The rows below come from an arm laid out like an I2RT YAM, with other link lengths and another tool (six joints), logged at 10 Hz.
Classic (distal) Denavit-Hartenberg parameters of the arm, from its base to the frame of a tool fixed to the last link. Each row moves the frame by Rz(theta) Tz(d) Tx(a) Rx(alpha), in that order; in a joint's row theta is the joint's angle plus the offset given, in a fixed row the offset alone. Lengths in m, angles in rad.
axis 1: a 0.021  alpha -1.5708  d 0.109  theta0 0
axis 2: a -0.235  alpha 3.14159  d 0  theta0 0
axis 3: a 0.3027  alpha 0  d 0  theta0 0.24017
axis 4: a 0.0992  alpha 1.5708  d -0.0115  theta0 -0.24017
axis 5: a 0  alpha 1.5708  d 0.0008  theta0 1.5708
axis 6: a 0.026  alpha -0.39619  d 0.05  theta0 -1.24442
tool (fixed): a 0  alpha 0  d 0.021  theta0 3.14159
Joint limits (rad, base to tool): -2.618..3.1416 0..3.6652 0..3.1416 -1.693..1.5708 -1.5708..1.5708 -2.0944..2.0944
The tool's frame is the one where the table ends.
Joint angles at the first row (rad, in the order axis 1, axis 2, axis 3, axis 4, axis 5, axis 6):
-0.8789, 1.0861, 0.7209, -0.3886, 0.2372, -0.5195
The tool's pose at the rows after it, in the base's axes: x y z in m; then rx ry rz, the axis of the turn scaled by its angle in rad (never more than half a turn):
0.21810 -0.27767 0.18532 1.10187 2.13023 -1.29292
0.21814 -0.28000 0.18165 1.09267 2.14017 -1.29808
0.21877 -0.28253 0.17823 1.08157 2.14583 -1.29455
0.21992 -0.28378 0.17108 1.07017 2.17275 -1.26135
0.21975 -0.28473 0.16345 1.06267 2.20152 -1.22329
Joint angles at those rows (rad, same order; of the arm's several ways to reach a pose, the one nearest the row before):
-0.8818, 1.0941, 0.7233, -0.3742, 0.2510, -0.5359
-0.8873, 1.1074, 0.7219, -0.3641, 0.2486, -0.5483
-0.8931, 1.1213, 0.7202, -0.3486, 0.2384, -0.5592
-0.8985, 1.1412, 0.7195, -0.3470, 0.2099, -0.5633
-0.9067, 1.1581, 0.7166, -0.3493, 0.1779, -0.5664

